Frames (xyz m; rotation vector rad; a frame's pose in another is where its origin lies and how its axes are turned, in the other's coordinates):
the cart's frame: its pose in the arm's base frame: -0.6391 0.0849 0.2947 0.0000 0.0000 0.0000
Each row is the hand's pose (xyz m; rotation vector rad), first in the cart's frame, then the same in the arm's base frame.
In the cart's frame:
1: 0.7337 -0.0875 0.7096 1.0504 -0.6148 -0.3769
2: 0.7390 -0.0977 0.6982 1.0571 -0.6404 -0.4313
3: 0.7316 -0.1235 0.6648 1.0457 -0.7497 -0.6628
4: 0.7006 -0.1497 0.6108 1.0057 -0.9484 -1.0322
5: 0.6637 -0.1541 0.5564 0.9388 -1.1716 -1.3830
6: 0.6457 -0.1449 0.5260 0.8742 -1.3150 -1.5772
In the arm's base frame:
1: 0.0946 -0.0026 1.0043 1.0504 -0.6148 -0.3769
2: 0.0999 -0.0128 0.9929 1.0571 -0.6404 -0.4313
3: 0.0925 -0.0386 0.9595 1.0457 -0.7497 -0.6628
4: 0.0615 -0.0648 0.9055 1.0057 -0.9484 -1.0322
5: 0.0246 -0.0692 0.8511 0.9388 -1.1716 -1.3830
6: 0.0066 -0.0600 0.8207 0.8742 -1.3150 -1.5772

